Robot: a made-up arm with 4 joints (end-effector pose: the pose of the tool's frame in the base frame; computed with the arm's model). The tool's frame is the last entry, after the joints.
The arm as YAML. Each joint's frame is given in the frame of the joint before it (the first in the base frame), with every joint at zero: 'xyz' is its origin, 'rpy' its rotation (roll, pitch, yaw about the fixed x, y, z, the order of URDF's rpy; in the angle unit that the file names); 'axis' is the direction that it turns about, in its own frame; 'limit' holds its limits. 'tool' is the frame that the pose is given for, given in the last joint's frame.
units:
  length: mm
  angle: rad
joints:
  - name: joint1
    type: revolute
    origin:
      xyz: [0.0, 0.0, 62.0]
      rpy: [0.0, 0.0, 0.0]
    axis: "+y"
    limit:
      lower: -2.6
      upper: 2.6
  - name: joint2
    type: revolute
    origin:
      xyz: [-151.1, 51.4, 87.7]
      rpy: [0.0, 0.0, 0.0]
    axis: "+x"
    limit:
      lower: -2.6
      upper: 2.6
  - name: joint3
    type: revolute
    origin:
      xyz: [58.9, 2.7, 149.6]
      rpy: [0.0, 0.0, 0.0]
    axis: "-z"
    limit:
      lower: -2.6
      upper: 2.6
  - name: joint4
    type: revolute
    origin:
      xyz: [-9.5, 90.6, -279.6]
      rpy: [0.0, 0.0, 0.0]
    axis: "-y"
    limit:
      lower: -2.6
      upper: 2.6
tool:
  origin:
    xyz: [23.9, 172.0, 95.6]
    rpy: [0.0, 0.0, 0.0]
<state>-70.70 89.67 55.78 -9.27</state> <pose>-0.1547 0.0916 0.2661 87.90 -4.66 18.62</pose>
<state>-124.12 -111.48 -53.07 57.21</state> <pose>0.1814 -0.0389 -0.2358 -111.42 -74.90 -29.17</pose>
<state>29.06 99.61 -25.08 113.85</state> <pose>-0.1142 0.1635 0.4742 54.82 -81.08 -98.14</pose>
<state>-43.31 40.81 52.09 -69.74</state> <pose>0.0828 0.2007 0.2211 63.78 42.21 4.24</pose>
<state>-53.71 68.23 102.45 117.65</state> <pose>0.0491 0.2118 0.2578 -6.13 -67.82 -102.76</pose>
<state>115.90 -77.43 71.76 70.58</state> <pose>-0.1431 0.0150 -0.0114 -54.10 -11.97 67.23</pose>
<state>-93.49 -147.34 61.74 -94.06</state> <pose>-0.2049 -0.0798 0.2288 31.02 -76.87 -127.15</pose>
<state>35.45 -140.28 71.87 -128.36</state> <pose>0.2713 -0.1095 0.1445 -50.80 26.01 -92.12</pose>
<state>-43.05 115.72 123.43 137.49</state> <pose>0.0555 0.2459 0.2626 -8.95 -32.07 -76.87</pose>
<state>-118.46 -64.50 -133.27 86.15</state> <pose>-0.1384 -0.1473 -0.2549 -60.57 -62.42 99.22</pose>
